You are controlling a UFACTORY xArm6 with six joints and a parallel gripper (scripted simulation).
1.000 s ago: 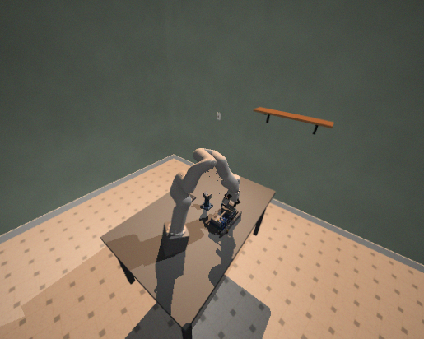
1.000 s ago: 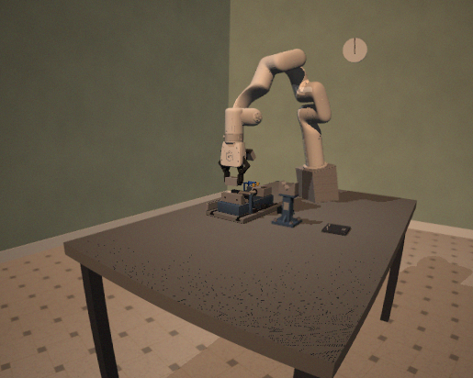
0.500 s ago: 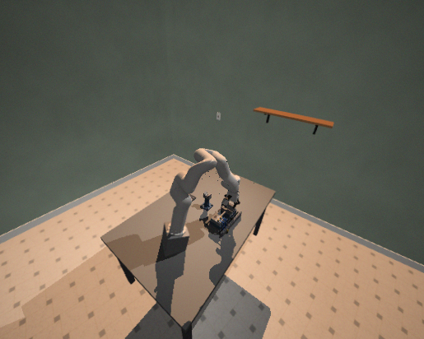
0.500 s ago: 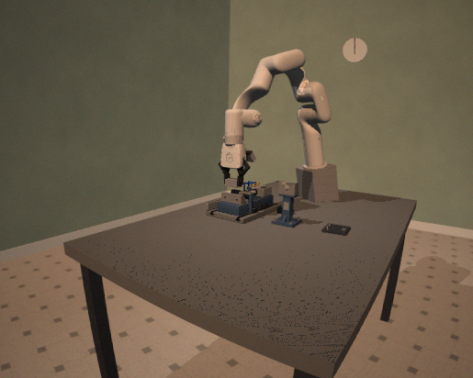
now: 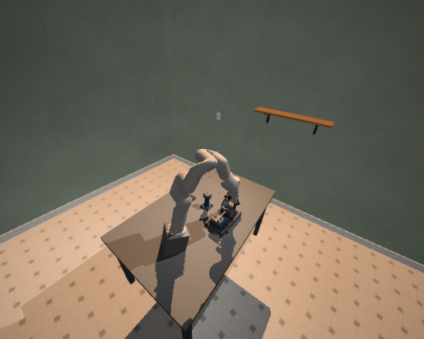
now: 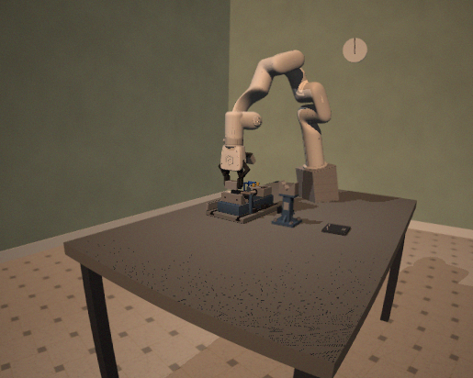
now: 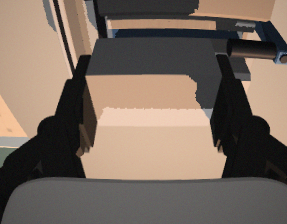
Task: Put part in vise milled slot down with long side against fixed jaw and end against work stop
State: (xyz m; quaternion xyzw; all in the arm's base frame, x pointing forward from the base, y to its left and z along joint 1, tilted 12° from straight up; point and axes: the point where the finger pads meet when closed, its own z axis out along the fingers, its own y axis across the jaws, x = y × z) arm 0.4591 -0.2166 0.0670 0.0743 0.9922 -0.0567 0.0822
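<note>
My hand is 1 cm short of the work stop, 7 cm to the right of it and 5 cm above it. Round my hand: air cylinder rod 8 cm behind, 3 cm to the left, 6 cm below; vise base rail 8 cm behind, 6 cm to the right, 10 cm below; part 2 cm below.
</note>
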